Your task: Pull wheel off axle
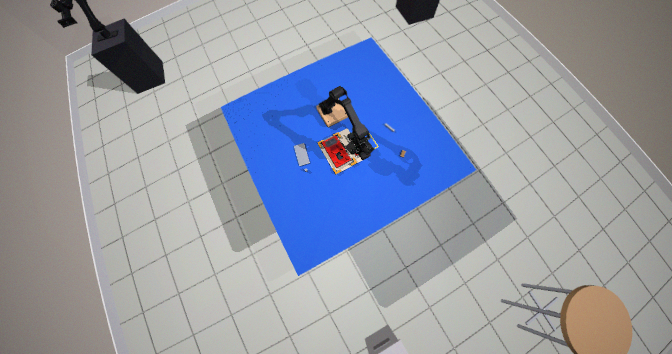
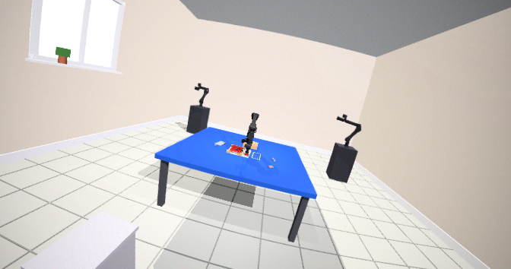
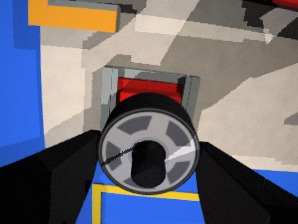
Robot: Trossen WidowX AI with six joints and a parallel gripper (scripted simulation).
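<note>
My gripper tip is now right at the wheel. From my gripper tip the other things lie so: brown piece: 270 mm to the left, 120 mm ahead, 40 mm below.
</note>
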